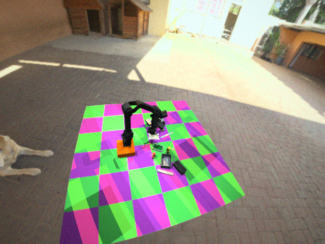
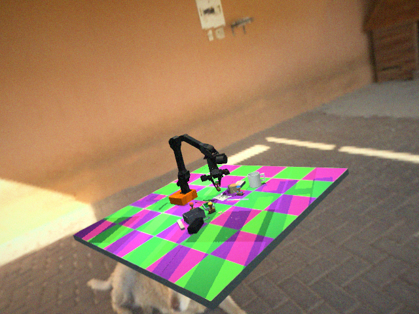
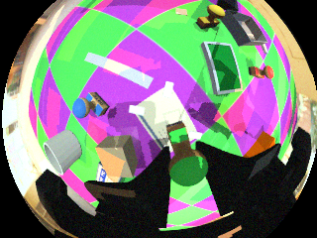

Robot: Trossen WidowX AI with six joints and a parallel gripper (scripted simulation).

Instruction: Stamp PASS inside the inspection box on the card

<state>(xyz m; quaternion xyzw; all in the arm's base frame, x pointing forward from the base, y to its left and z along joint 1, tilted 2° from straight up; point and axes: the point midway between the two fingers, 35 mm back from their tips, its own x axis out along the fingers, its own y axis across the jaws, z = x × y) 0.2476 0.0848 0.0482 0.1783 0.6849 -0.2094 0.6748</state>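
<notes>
The white card lies 80 mm below my gripper tip, 10 mm to the left of it and 10 mm ahead of it. The rest, counted from my gripper tip: blue-knobbed stamp (110 mm ahead, 70 mm to the left, 50 mm below); green-knobbed stamp (right at my gripper tip); tan box (110 mm to the left, 50 mm below, 20 mm ahead).
</notes>
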